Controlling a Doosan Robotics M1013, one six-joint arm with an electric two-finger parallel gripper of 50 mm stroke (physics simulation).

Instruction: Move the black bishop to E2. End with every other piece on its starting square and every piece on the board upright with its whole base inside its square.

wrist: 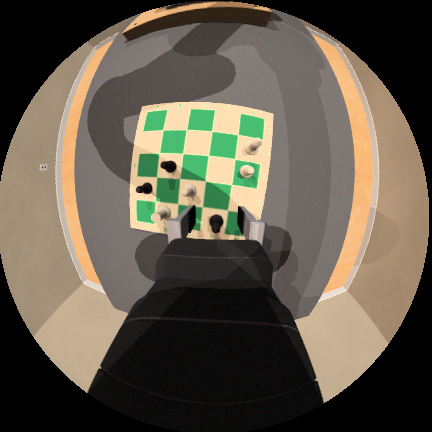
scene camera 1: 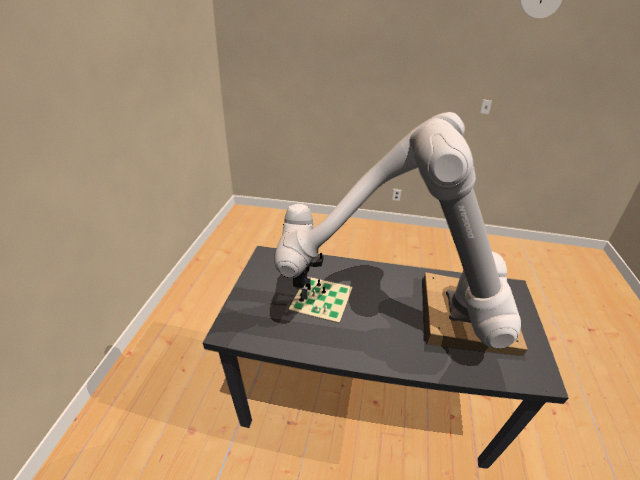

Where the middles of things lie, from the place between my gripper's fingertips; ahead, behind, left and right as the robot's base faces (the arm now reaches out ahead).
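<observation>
You'd find the chessboard (scene camera 1: 336,296) 4 cm below my hand, 6 cm behind it and 3 cm to the right of it.
</observation>
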